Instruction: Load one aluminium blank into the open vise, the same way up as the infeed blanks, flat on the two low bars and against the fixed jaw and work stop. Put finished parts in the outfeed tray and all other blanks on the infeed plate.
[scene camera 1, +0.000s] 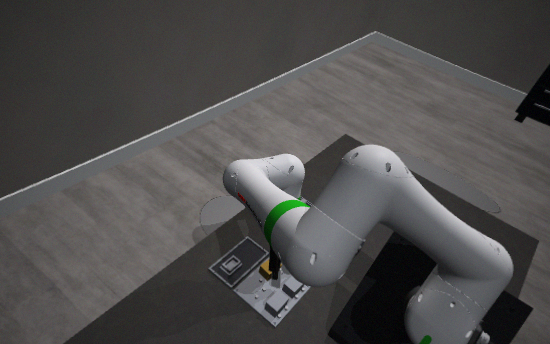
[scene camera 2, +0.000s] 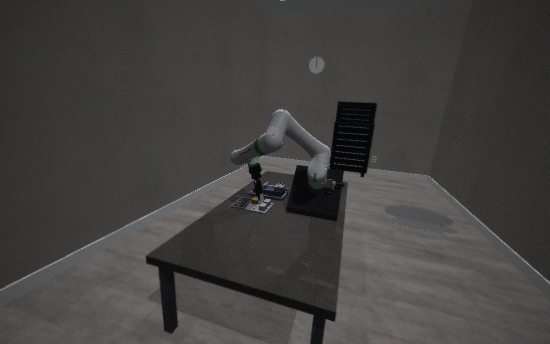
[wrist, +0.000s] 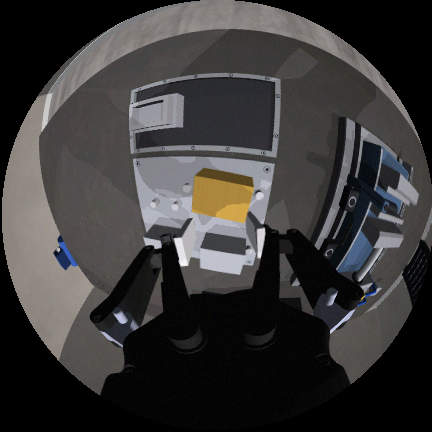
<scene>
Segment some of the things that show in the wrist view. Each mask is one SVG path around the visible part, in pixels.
My gripper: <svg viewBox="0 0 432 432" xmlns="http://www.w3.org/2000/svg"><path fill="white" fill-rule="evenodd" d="M363 290L340 274L299 230L291 228L286 230L286 234L279 234L278 230L271 229L265 223L261 224L251 211L247 211L246 234L257 258L260 257L252 288L221 295L193 293L188 296L180 266L188 265L196 234L193 217L187 218L176 234L165 233L159 236L160 248L154 249L153 245L142 247L109 296L89 314L89 319L113 345L122 347L124 355L122 370L106 376L100 396L139 416L192 429L243 429L298 415L325 402L350 385L343 366L330 356L329 337L334 329L340 329L360 301ZM162 267L160 285L163 311L140 326ZM279 253L285 253L313 309L313 315L278 300Z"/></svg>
A brass blank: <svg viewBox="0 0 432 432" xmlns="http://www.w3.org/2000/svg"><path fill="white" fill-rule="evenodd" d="M200 169L194 175L191 212L244 223L254 188L252 177L205 167Z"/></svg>
</scene>
